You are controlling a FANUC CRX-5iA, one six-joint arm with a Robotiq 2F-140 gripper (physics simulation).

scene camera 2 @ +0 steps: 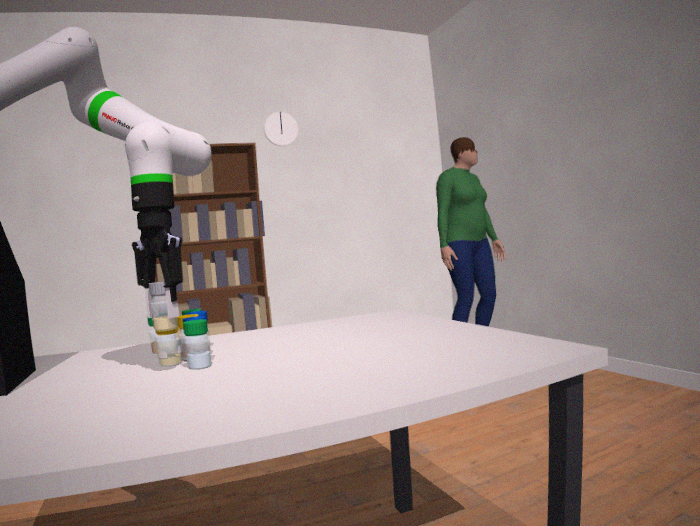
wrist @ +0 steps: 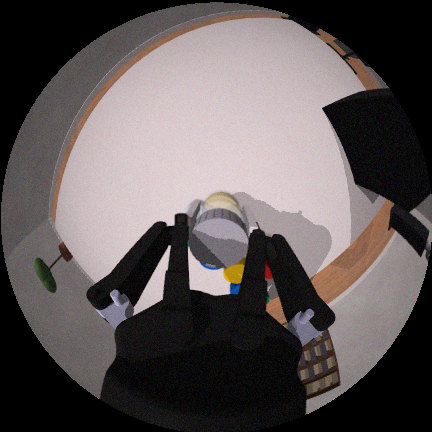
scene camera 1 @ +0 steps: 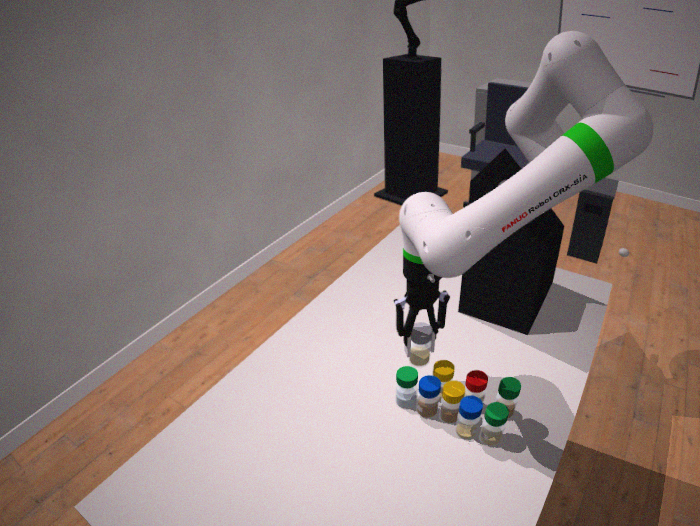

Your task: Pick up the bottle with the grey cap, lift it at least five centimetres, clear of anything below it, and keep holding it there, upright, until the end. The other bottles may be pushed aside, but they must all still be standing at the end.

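Frame: origin at the arm's base, x ahead, y left, z up, level; centimetres.
Where they show: gripper, between the fingertips: (scene camera 2: 163, 317) (scene camera 1: 419, 351).
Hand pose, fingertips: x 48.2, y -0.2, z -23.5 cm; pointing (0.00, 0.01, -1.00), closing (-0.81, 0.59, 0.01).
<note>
Things, the pixels of their top centre, and the offset from my fingertips. Level surfaces: height alone.
- bottle with the grey cap, centre of its top: (wrist: 218, 245) (scene camera 2: 160, 282) (scene camera 1: 421, 329) dx +0.2, dy +0.3, dz +7.7 cm
- yellow-capped bottle, centre of its top: (scene camera 2: 165, 321) (scene camera 1: 444, 367) dx -0.7, dy +7.3, dz -1.9 cm
- red cap, centre of its top: (scene camera 1: 477, 377) dx -2.6, dy +16.0, dz -1.9 cm
- white table, height of its surface: dz -12.4 cm
The bottle with the grey cap (scene camera 1: 421, 333) (scene camera 2: 157, 289) (wrist: 220, 242) is upright between the fingers, raised off the table. My gripper (scene camera 1: 421, 346) (scene camera 2: 162, 308) (wrist: 220, 211) is shut on it, with the pads at its sides. In scene camera 2 its base shows just above a yellow-capped bottle (scene camera 2: 168, 346); the exact gap is hard to tell. The other bottles stand upright in scene camera 1: green caps (scene camera 1: 406, 377) (scene camera 1: 509, 388) (scene camera 1: 496, 414), blue caps (scene camera 1: 429, 387) (scene camera 1: 470, 407), yellow caps (scene camera 1: 443, 371) (scene camera 1: 453, 392) and a red cap (scene camera 1: 476, 381). The wrist view partly hides them behind the fingers.
The bottles stand grouped on the white table (scene camera 1: 254, 424) (scene camera 2: 396, 373) (wrist: 200, 100), nearer its right edge in scene camera 1. A large black block (scene camera 1: 509, 277) (scene camera 2: 11, 316) (wrist: 385, 145) stands on the table behind the gripper. A person in green (scene camera 2: 464, 209) stands beyond the table.
</note>
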